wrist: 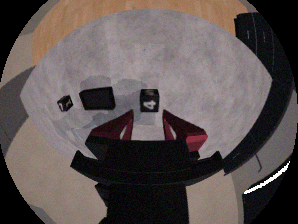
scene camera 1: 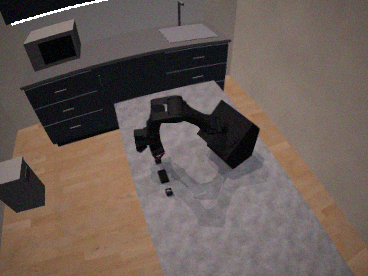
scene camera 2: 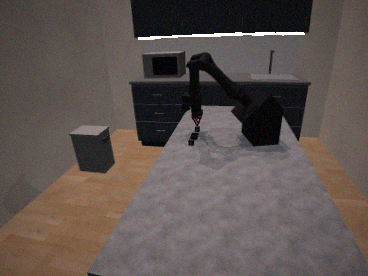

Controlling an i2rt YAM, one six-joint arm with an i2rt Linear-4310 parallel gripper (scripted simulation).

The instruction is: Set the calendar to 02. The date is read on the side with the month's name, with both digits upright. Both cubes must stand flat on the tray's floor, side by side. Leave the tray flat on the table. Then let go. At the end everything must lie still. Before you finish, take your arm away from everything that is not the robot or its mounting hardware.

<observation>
The pictures show: my gripper and a dark tray.
</observation>
